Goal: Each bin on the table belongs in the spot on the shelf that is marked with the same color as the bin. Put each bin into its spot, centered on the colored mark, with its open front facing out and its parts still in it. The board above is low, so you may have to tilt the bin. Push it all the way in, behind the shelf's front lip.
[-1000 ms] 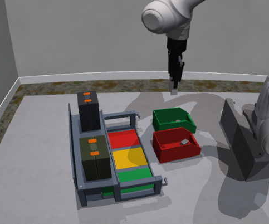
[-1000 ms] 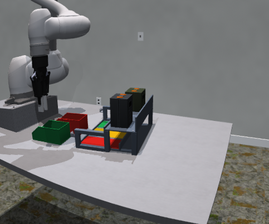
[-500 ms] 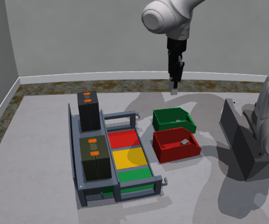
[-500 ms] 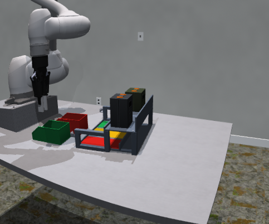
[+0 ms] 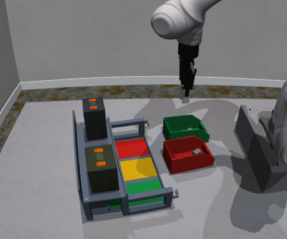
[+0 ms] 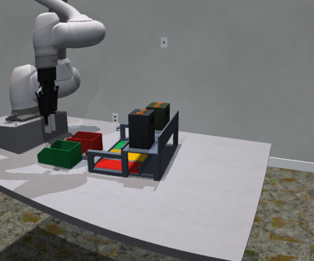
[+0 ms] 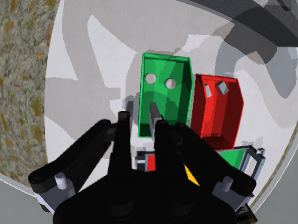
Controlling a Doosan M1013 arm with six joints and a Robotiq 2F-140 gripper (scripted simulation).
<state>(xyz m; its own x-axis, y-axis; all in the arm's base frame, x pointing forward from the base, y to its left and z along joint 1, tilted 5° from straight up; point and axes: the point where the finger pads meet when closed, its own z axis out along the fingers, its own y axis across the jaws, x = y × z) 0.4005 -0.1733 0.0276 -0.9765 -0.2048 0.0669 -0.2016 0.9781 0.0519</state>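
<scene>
Right now my hand is 10 mm past the green bin, 50 mm to the right of it and 140 mm above it. From my hand the other things lie so: red bin: 10 mm behind, 190 mm to the left, 140 mm below.
</scene>
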